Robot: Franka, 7 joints.
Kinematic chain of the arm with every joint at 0, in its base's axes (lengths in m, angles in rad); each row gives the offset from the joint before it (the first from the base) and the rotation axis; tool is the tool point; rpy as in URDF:
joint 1: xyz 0 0 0.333 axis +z
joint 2: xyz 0 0 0 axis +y
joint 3: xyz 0 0 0.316 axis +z
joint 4: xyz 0.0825 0 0 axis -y
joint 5: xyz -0.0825 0 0.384 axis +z
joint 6: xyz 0 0 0 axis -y
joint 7: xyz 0.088 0 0 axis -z
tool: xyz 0 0 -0.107 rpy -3.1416 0 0
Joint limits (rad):
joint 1: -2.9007..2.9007
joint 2: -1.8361..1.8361
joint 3: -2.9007..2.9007
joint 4: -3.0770..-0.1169
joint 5: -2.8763..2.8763
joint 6: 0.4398..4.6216
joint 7: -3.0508..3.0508
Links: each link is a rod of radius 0.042 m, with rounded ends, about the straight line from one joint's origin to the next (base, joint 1, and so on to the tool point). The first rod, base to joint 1, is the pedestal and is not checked.
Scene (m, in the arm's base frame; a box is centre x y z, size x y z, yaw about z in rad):
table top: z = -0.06
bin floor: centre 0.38 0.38 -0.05 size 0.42 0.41 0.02 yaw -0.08
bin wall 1: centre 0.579 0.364 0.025 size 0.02 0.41 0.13 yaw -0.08
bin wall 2: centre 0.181 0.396 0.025 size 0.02 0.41 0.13 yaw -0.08
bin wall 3: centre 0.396 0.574 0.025 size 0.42 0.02 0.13 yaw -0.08
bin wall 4: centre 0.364 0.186 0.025 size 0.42 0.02 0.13 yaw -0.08
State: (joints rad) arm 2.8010 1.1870 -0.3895 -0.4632 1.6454 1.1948 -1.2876
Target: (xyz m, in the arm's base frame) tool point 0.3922 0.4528 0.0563
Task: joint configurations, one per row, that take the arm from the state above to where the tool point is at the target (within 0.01 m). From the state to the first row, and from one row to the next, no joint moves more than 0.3 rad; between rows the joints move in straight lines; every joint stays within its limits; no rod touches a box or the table.
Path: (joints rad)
1: 2.5155 1.1784 -0.6183 -0.7419 1.5322 1.1427 -1.2876
2: 2.2299 1.1697 -0.8472 -1.0206 1.4190 1.0906 -1.2876
3: 1.9444 1.1611 -1.0760 -1.2993 1.3058 1.0384 -1.2876
4: 1.6588 1.1525 -1.3048 -1.5780 1.1925 0.9863 -1.2876
5: 1.5562 1.4313 -1.1031 -1.4424 1.2905 1.1697 -1.2876

